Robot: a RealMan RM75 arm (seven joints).
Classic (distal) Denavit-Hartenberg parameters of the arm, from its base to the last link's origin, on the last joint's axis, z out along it. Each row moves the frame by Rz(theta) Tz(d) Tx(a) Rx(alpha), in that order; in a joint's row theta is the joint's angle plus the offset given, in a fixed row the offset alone. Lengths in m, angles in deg.
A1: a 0; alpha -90; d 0.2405; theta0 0
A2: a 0; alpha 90; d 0; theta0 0
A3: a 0; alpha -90; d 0.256; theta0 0
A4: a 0; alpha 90; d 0; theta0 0
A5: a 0; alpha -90; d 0.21; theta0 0
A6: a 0; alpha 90; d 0; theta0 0
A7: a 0; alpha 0; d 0.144; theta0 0
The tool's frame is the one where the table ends.
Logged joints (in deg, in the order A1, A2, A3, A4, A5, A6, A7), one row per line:
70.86 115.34 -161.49 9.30 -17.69 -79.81 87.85
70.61 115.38 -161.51 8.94 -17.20 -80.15 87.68
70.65 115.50 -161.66 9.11 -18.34 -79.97 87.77
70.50 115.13 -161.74 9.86 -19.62 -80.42 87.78
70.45 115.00 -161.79 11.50 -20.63 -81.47 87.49
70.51 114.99 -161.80 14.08 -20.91 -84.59 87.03
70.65 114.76 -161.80 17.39 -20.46 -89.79 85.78
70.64 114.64 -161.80 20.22 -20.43 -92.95 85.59
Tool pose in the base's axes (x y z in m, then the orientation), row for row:
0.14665 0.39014 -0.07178 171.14 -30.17 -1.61
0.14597 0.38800 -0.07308 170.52 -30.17 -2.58
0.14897 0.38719 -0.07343 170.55 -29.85 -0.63
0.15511 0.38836 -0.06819 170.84 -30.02 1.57
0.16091 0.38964 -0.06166 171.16 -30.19 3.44
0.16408 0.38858 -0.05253 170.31 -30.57 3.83
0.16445 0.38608 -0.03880 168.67 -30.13 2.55
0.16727 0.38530 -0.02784 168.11 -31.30 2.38
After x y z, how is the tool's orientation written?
As a rotation vector, in degrees.
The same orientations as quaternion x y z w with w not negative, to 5 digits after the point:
0.98332 -0.17335 -0.00925 0.05420
0.98286 -0.17390 -0.01487 0.05941
0.98326 -0.17209 -0.00363 0.05980
0.98327 -0.17278 0.00904 0.05700
0.98318 -0.17342 0.01976 0.05376
0.98223 -0.17631 0.02209 0.06040
0.98151 -0.17533 0.01484 0.07534
0.97999 -0.18246 0.01387 0.07832

